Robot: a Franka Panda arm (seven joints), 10 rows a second.
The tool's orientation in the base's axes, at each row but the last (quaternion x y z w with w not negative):
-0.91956, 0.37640, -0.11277, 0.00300
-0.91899, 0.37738, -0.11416, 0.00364
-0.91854, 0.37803, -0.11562, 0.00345
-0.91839, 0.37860, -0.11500, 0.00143
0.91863, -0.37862, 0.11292, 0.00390
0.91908, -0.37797, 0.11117, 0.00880
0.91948, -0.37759, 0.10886, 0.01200
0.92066, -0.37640, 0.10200, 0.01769
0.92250, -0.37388, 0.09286, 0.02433
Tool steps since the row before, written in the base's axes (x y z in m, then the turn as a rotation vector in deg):
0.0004, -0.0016, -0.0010, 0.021, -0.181, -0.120
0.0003, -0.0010, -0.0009, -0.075, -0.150, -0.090
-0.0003, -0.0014, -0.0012, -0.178, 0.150, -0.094
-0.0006, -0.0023, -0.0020, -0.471, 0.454, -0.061
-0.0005, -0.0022, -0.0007, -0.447, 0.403, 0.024
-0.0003, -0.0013, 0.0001, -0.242, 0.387, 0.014
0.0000, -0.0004, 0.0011, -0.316, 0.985, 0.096
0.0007, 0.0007, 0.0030, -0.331, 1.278, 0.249
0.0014, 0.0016, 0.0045, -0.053, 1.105, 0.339
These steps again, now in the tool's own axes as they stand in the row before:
0.0012, 0.0010, 0.0012, 0.115, 0.126, 0.136
0.0007, 0.0006, 0.0010, 0.034, 0.168, 0.084
0.0005, 0.0013, 0.0012, -0.246, 0.025, 0.041
0.0008, 0.0022, 0.0020, -0.652, 0.009, -0.079
0.0010, 0.0020, 0.0008, -0.582, 0.022, -0.152
0.0007, 0.0011, 0.0000, -0.432, -0.109, -0.100
0.0005, 0.0002, -0.0010, -0.880, -0.489, -0.257
0.0006, -0.0011, -0.0029, -1.061, -0.695, -0.441
0.0007, -0.0022, -0.0044, -0.730, -0.766, -0.467

